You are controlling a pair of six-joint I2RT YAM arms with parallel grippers.
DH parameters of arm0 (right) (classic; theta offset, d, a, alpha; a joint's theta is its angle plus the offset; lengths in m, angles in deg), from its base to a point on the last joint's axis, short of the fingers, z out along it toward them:
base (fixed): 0 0 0 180
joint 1: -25.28 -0.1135 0.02 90
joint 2: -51.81 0 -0.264 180
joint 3: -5.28 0 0.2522 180
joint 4: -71.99 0 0.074 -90
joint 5: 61.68 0 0 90
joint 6: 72.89 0.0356 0 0
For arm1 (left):
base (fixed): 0 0 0 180
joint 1: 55.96 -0.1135 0.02 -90
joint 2: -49.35 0 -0.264 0
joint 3: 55.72 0 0.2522 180
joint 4: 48.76 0 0.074 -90
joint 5: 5.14 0 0 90
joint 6: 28.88 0.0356 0 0
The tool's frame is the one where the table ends.
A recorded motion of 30 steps. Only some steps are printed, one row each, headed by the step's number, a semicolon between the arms.
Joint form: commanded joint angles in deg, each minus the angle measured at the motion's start. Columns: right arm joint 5, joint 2, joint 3, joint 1, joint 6, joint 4; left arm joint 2, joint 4, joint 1, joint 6, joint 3, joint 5.
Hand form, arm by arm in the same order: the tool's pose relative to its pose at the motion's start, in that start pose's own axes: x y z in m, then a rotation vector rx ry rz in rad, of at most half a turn. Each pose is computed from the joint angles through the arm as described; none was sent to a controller.
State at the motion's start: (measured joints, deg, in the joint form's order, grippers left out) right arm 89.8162 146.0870 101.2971 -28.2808 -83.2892 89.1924; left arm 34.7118 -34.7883 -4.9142 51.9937 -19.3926 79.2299
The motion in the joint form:
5: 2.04 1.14 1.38 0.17 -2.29 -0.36; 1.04 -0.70 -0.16 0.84 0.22 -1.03
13: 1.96 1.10 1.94 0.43 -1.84 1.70; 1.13 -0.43 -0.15 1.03 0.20 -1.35
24: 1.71 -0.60 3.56 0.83 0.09 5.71; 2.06 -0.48 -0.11 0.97 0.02 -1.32
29: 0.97 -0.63 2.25 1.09 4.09 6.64; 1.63 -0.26 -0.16 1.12 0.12 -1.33
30: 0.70 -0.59 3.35 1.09 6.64 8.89; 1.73 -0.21 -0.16 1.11 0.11 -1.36
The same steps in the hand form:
5: -0.0018 -0.0033 0.0032 -0.0036 0.0385 -0.0303; -0.0048 0.0005 -0.0032 -0.0153 -0.0368 0.0114
13: 0.0000 -0.0031 0.0042 -0.0167 0.0389 -0.0445; -0.0044 0.0008 -0.0034 -0.0213 -0.0341 0.0150
24: 0.0142 -0.0118 0.0003 -0.0237 0.0401 -0.0205; -0.0051 0.0008 -0.0059 -0.0180 -0.0477 0.0123
29: 0.0116 -0.0033 0.0025 -0.0405 0.0295 0.0161; -0.0045 0.0009 -0.0048 -0.0205 -0.0384 0.0161
30: 0.0132 -0.0055 0.0018 -0.0493 0.0244 0.0425; -0.0045 0.0009 -0.0050 -0.0209 -0.0392 0.0159

